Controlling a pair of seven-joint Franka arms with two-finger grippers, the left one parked.
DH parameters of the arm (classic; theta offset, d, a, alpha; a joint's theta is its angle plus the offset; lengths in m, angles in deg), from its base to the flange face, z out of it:
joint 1: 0 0.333 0 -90
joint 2: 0 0 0 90
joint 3: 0 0.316 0.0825 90
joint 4: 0 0 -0.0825 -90
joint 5: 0 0.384 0 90
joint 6: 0 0 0.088 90
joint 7: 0 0.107 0 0
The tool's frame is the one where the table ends.
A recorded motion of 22 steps. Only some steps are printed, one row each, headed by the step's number.
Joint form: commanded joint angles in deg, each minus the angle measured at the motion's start. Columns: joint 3, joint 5, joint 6, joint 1, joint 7, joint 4, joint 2.
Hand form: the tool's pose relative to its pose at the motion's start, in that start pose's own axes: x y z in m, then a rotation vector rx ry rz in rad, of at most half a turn. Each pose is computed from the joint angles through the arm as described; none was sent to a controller.
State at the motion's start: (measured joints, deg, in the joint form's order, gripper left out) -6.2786 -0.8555 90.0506 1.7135 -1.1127 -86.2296 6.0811
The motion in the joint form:
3: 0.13 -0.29 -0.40 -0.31 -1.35 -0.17 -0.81
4: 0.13 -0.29 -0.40 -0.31 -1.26 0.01 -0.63
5: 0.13 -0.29 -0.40 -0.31 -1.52 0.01 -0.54
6: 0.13 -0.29 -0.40 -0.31 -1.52 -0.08 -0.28
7: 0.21 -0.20 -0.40 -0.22 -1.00 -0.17 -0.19
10: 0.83 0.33 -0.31 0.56 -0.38 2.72 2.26
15: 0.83 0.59 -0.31 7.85 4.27 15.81 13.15
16: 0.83 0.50 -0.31 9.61 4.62 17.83 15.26
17: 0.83 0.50 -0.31 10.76 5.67 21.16 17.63
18: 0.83 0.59 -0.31 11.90 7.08 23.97 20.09
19: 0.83 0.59 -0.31 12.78 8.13 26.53 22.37
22: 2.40 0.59 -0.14 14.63 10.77 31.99 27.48
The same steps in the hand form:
3: -0.0049 0.0029 -0.0060 -0.0033 0.0039 -0.0201
4: -0.0039 0.0028 -0.0057 -0.0037 0.0039 -0.0186
5: -0.0035 0.0028 -0.0048 -0.0038 0.0023 -0.0231
6: -0.0022 0.0026 -0.0015 -0.0041 -0.0038 -0.0233
7: -0.0018 0.0007 0.0001 -0.0026 -0.0068 -0.0172
10: 0.0118 -0.0157 0.0006 0.0026 0.0033 -0.0311
15: 0.0606 -0.1065 0.0073 -0.0113 0.0467 -0.0808
16: 0.0671 -0.1293 0.0140 -0.0167 0.0469 -0.1065
17: 0.0750 -0.1463 0.0135 -0.0180 0.0649 -0.1097
18: 0.0826 -0.1637 0.0187 -0.0185 0.0723 -0.1068
19: 0.0895 -0.1780 0.0244 -0.0203 0.0786 -0.1056
22: 0.0998 -0.2218 0.0410 -0.0090 0.0873 -0.1192

